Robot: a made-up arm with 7 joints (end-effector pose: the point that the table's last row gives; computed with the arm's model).
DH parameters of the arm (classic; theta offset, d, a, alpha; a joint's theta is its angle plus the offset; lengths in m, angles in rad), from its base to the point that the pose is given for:
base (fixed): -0.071 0 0 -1.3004
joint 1: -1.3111 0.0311 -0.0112 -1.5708
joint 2: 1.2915 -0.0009 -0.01 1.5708
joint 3: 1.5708 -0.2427 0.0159 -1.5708
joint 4: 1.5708 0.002 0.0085 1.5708
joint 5: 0 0.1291 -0.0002 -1.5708
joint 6: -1.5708 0 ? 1.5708
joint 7: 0 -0.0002 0 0
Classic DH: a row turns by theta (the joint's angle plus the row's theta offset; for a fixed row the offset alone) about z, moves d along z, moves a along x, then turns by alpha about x.
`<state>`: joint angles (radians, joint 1 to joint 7).
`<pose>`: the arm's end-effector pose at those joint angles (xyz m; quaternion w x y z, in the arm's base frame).
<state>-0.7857 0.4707 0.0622 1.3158 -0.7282 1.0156 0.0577</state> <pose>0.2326 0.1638 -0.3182 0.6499 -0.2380 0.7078 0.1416</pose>
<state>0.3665 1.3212 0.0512 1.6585 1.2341 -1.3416 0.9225</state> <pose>-0.1016 0.3937 -0.1068 0.6364 0.6268 0.3999 -0.2054</pose>
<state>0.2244 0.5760 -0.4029 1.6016 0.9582 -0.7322 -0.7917</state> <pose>-0.1694 0.2342 -0.3275 0.2468 0.0478 0.6933 -0.6754</pose>
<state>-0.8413 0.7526 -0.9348 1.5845 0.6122 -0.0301 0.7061</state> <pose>0.2404 0.2951 -0.2522 0.4572 0.8716 0.1752 0.0261</pose>
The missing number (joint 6, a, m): 0.0599
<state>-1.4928 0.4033 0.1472 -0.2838 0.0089 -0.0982 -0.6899</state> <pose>0.2540 0.0426 0.1394 0.6252 0.3374 -0.6567 -0.2532</pose>
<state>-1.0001 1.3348 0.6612 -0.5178 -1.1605 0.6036 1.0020</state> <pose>0.1394 0.1862 0.1581 0.8221 -0.0587 -0.4787 0.3027</pose>
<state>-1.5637 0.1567 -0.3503 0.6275 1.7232 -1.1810 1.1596</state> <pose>0.3513 -0.1184 -0.0177 0.3171 0.3175 -0.8602 -0.2422</pose>
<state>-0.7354 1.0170 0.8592 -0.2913 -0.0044 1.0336 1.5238</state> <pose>0.1722 0.3001 0.0534 0.3048 0.0381 -0.1883 0.9328</pose>
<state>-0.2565 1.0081 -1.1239 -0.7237 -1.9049 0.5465 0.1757</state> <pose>0.0428 0.0588 -0.1838 0.5056 -0.3231 0.6574 -0.4558</pose>
